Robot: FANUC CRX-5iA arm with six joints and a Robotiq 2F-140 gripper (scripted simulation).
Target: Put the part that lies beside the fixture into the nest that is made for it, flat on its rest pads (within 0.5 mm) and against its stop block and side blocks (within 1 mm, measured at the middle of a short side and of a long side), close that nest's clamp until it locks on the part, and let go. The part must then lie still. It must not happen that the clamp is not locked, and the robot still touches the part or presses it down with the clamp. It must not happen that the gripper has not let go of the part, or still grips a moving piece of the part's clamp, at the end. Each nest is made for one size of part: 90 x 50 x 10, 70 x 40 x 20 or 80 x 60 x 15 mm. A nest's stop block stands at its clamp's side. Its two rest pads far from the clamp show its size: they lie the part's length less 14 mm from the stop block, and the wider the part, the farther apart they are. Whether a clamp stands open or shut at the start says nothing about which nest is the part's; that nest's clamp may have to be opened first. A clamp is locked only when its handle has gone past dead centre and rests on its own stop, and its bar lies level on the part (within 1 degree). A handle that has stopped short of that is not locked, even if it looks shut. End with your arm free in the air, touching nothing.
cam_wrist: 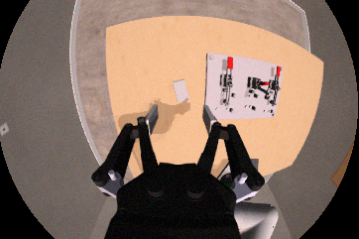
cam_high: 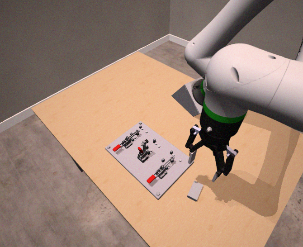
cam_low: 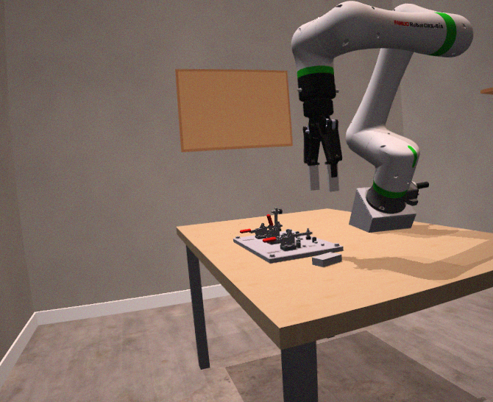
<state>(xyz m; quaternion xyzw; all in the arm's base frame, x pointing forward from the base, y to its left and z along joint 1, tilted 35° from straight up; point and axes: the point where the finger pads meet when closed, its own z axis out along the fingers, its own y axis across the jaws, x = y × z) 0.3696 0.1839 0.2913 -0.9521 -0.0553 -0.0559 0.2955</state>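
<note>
The grey part is 20 cm below my hand. The rest, counted from my hand: grey fixture plate (5 cm ahead, 26 cm to the right, 21 cm below); clamp (6 cm ahead, 14 cm to the right, 17 cm below).
</note>
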